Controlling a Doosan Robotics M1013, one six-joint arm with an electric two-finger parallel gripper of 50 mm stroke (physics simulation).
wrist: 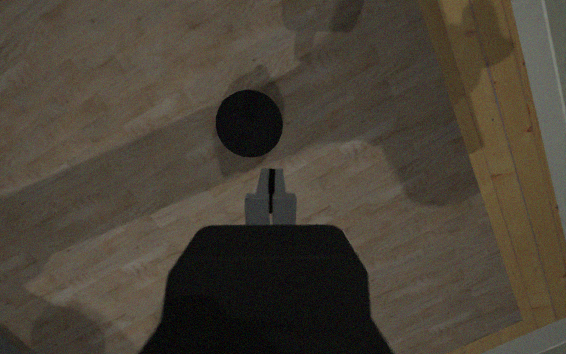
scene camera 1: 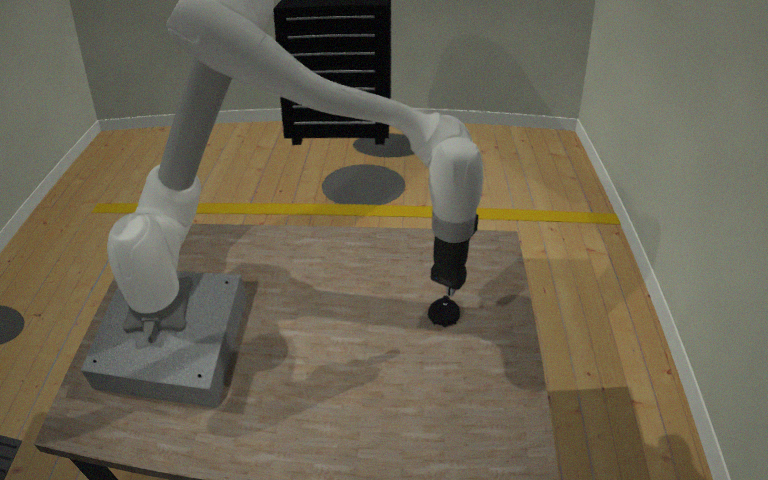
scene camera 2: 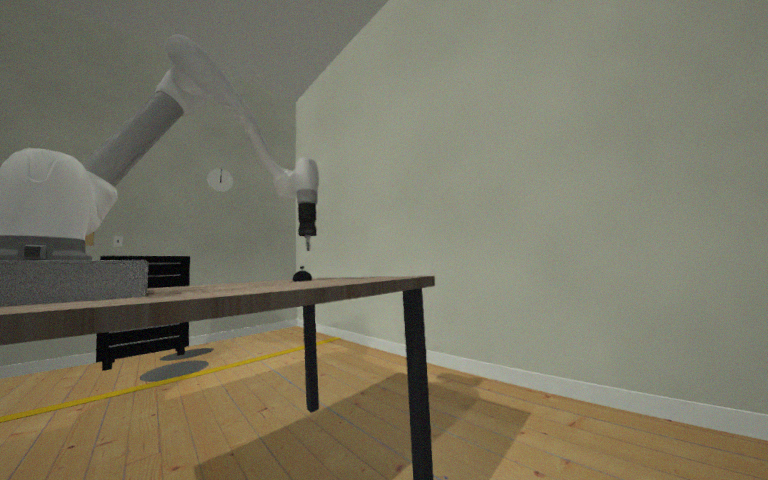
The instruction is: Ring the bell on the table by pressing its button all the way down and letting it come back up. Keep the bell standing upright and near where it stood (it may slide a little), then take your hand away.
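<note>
The black bell stands upright on the wooden table, with its small button on top. My gripper points straight down, shut and empty. In scene camera 2 its fingertips are a short gap above the button and slightly to the right of it, not touching. In the wrist view the bell lies just beyond the fingertips and a little to the left. The button cannot be made out against the dark dome in the wrist view.
The grey base block of the arm stands on the left part of the table. A black drawer cabinet is in the background. The table's right edge is a short way beyond the bell, with a wall further right.
</note>
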